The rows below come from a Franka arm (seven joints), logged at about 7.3 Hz.
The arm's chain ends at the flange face. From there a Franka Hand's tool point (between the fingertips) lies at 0.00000 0.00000 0.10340 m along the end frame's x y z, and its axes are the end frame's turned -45 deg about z.
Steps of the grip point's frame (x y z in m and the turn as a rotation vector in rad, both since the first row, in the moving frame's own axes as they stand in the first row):
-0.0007, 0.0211, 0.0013, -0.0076, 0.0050, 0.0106
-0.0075, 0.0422, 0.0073, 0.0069, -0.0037, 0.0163
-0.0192, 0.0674, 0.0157, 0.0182, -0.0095, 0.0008
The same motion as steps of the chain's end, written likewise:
0.0135, 0.0152, 0.0013, -0.0018, 0.0089, 0.0106
0.0253, 0.0354, 0.0073, 0.0023, -0.0075, 0.0163
0.0361, 0.0619, 0.0157, 0.0062, -0.0196, 0.0008

